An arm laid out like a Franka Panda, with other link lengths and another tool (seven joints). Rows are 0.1 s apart.
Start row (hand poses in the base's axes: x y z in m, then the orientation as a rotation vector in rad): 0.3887, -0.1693, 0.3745, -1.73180, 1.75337, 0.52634
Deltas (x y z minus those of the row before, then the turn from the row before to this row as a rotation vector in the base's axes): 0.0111, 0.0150, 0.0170, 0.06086, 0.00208, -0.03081; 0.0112, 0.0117, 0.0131, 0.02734, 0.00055, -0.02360; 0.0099, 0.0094, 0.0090, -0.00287, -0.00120, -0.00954; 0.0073, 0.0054, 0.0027, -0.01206, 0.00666, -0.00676; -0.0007, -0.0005, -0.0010, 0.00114, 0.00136, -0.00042; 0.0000, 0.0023, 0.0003, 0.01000, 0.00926, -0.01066; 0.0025, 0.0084, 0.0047, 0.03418, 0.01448, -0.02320
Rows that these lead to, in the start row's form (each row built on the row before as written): 0.3998, -0.1543, 0.3915, -1.66045, 1.74476, 0.56256; 0.4110, -0.1426, 0.4046, -1.61904, 1.74726, 0.57357; 0.4209, -0.1332, 0.4136, -1.61186, 1.75478, 0.56572; 0.4282, -0.1278, 0.4163, -1.61344, 1.77104, 0.55893; 0.4275, -0.1283, 0.4153, -1.61224, 1.77171, 0.56087; 0.4275, -0.1260, 0.4156, -1.59494, 1.78054, 0.57222; 0.4300, -0.1176, 0.4203, -1.54882, 1.78824, 0.60158
